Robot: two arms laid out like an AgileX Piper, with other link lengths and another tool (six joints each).
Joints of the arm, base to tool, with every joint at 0 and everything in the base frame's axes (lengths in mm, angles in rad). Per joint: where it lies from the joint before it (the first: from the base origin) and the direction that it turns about. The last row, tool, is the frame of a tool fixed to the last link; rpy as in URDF.
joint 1: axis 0 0 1 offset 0 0 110.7
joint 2: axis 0 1 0 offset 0 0 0
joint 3: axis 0 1 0 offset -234.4 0 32.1
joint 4: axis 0.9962 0 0.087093 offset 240.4 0 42.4
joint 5: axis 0 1 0 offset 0 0 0
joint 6: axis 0.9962 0 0.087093 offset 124.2 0 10.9
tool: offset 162.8 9 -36 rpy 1.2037 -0.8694 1.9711
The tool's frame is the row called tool.
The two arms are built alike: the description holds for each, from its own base.
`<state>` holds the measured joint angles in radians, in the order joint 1, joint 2, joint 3, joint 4, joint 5, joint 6, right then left.
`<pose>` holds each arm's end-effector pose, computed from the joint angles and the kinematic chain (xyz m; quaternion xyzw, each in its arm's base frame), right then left.
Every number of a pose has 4 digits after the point. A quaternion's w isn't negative.
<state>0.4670 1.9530 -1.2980 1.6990 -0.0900 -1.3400 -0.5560 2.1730 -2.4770 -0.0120 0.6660 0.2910</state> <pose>0.4892 0.2473 0.0109 -0.7769 -0.3033 -0.5509 0.0311 0.5517 -0.3187 0.2773 0.7403 -0.0518 0.6101 0.2776</pose>
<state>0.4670 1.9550 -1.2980 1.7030 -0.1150 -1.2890 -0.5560 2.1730 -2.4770 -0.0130 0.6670 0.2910</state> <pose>0.4914 0.2432 0.0101 -0.7878 -0.2752 -0.5502 0.0305 0.5515 -0.3189 0.2770 0.7407 -0.0516 0.6095 0.2778</pose>
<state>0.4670 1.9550 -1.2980 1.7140 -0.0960 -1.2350 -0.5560 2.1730 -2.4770 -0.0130 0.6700 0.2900</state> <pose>0.4892 0.2511 0.0119 -0.7951 -0.2502 -0.5501 0.0521 0.5511 -0.3187 0.2762 0.7417 -0.0514 0.6084 0.2775</pose>
